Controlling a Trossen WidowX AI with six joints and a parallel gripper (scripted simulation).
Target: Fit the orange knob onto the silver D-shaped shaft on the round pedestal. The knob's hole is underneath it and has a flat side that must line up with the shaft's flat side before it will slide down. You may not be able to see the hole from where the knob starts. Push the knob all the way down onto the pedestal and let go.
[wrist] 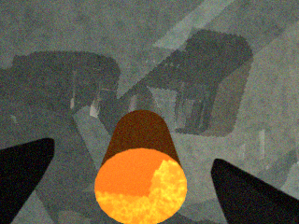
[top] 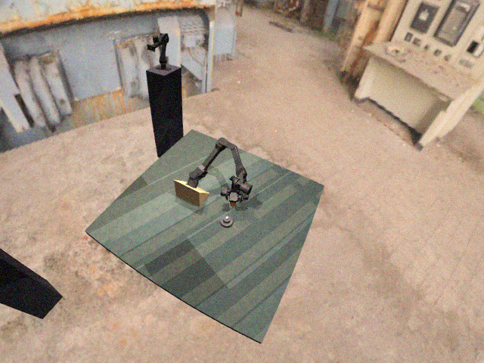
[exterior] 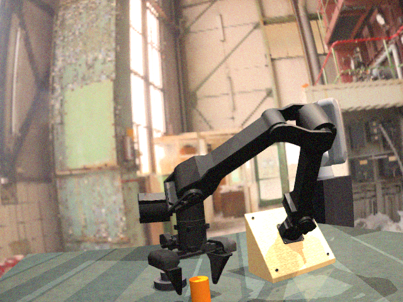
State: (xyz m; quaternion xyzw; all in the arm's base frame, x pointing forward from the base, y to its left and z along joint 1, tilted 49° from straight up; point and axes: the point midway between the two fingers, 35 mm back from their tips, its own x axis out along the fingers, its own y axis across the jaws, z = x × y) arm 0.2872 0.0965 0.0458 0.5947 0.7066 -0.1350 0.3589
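My gripper tip is now 10 mm below the orange knob. From my gripper tip the other things lie so: dark round pedestal: 160 mm to the right, 30 mm ahead, 10 mm below.
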